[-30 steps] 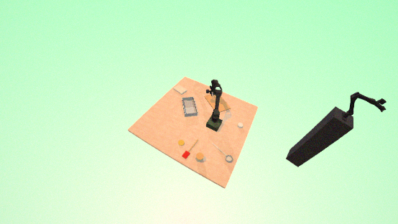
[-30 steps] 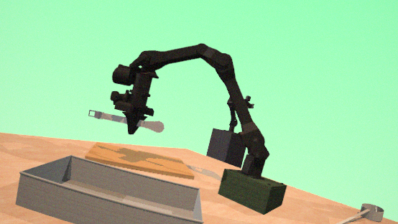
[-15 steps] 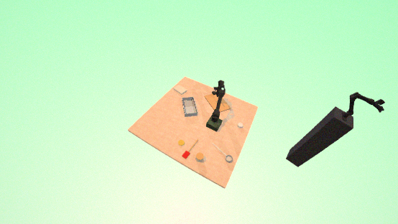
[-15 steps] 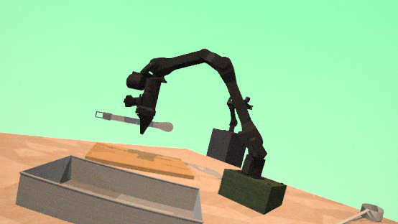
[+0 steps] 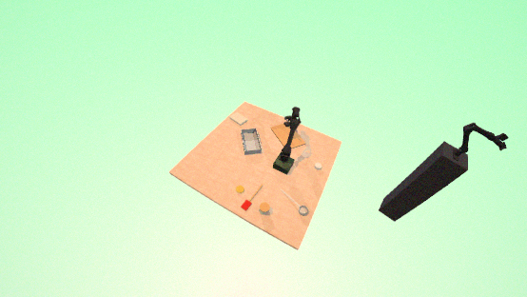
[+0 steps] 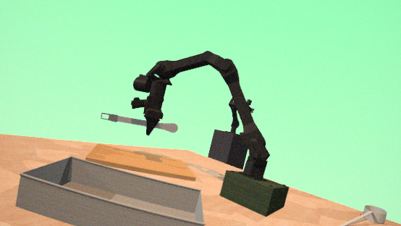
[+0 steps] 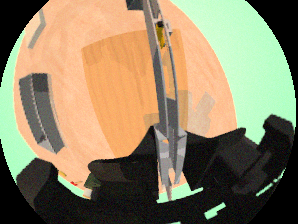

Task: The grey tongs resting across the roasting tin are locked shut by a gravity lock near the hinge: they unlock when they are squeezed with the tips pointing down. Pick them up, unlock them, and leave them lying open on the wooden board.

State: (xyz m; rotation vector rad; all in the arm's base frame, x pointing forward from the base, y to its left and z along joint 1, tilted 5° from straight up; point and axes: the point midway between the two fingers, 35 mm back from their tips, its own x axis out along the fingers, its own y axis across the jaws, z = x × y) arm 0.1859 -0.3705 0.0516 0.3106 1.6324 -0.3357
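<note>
Now: the wooden board 90 mm below my gripper tip, 20 mm to the left of it and 10 mm ahead of it. Also, from my gripper tip: grey roasting tin 380 mm to the left, 230 mm ahead, 70 mm below.
</note>
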